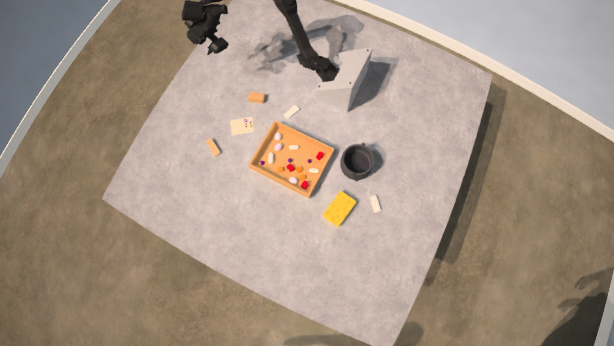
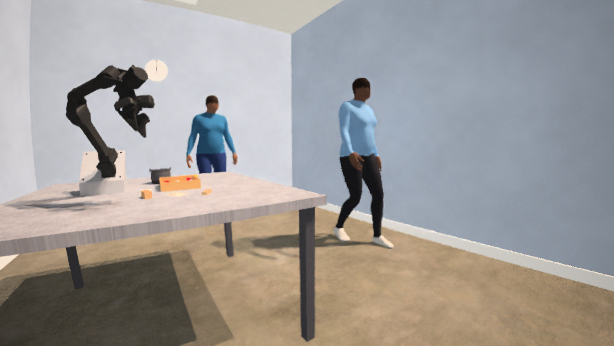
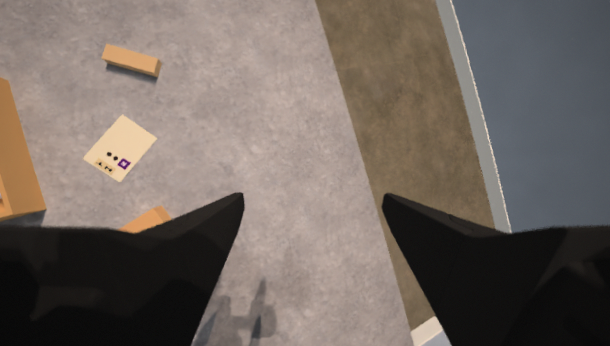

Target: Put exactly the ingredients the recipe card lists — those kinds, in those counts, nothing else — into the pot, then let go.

Scene:
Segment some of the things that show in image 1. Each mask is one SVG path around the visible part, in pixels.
The gripper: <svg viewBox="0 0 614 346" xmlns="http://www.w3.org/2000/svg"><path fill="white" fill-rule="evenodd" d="M185 20L184 24L189 29L187 31L187 38L193 44L201 45L206 41L207 37L212 41L207 47L209 49L207 55L212 52L218 54L228 47L229 43L223 37L218 38L214 35L217 32L216 27L220 24L220 21L215 25L209 25L203 21L203 18L200 18L199 21Z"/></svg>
A dark pot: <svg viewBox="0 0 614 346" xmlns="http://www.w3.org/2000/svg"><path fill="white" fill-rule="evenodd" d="M364 142L347 147L340 160L343 174L356 182L367 177L374 165L373 153L365 146L366 143Z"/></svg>

